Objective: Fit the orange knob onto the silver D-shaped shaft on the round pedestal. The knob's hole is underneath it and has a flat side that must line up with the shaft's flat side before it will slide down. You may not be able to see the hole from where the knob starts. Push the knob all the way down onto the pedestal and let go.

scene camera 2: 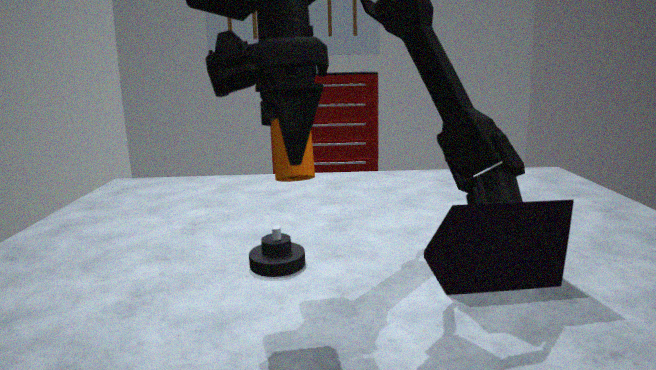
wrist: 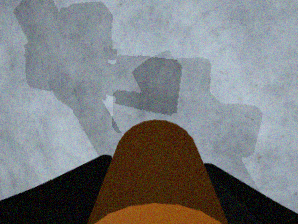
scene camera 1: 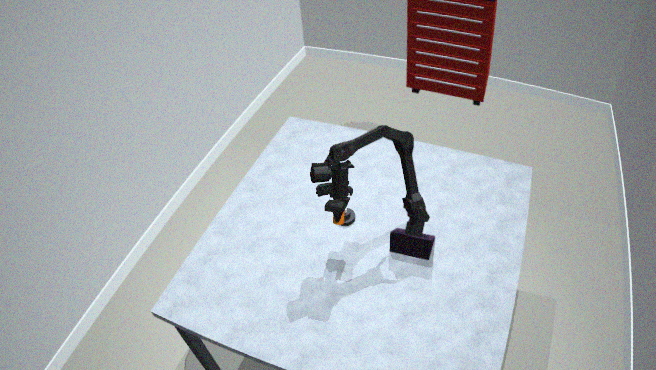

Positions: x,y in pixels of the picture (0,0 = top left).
Labels:
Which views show my gripper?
Scene camera 2, the wrist view and scene camera 1: all of them.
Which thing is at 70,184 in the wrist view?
My gripper.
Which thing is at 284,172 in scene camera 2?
An orange knob.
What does my gripper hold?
An orange knob.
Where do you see a round dark pedestal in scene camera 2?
277,256

